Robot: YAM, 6 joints.
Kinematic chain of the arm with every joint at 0, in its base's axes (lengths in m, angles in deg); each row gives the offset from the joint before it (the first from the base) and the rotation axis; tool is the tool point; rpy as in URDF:
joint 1: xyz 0 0 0.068 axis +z
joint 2: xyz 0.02 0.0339 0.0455 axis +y
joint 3: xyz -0.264 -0.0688 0 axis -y
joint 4: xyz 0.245 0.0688 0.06 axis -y
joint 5: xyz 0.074 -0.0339 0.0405 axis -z
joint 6: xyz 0.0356 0 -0.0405 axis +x
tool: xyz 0 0 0 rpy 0 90 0
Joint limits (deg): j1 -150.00..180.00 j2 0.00..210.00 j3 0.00..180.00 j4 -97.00..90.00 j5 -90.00..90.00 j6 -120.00..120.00
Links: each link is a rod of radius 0.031 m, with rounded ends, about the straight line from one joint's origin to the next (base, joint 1, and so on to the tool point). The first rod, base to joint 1, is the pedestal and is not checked.
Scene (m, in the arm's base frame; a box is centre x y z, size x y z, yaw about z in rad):
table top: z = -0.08
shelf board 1: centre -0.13 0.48 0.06 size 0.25 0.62 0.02 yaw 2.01
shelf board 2: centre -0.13 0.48 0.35 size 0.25 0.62 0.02 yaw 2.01
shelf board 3: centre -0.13 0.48 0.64 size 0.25 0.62 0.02 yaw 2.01
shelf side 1: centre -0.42 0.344 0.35 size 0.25 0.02 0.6 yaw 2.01
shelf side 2: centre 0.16 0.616 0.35 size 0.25 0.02 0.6 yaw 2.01
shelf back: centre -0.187 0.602 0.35 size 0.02 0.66 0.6 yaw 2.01
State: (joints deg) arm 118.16 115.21 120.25 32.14 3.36 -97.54
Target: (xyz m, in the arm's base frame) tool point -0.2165 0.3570 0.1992
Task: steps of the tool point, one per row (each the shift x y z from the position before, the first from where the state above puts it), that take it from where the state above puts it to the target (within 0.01 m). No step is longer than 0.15 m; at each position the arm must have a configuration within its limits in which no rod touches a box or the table.
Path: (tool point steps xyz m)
1: 0.0198 -0.0465 0.0171
2: 0.0221 -0.0484 0.0057
3: 0.0234 -0.0483 -0.0057
4: 0.0235 -0.0458 -0.0171
5: -0.0260 0.0293 -0.0994
6: -0.0096 0.0012 -0.1036
7: 0.0085 -0.0252 -0.0976
8: -0.0231 0.0443 0.0090
9: -0.0216 0.0457 0.0000
10: -0.0190 0.0455 -0.0090

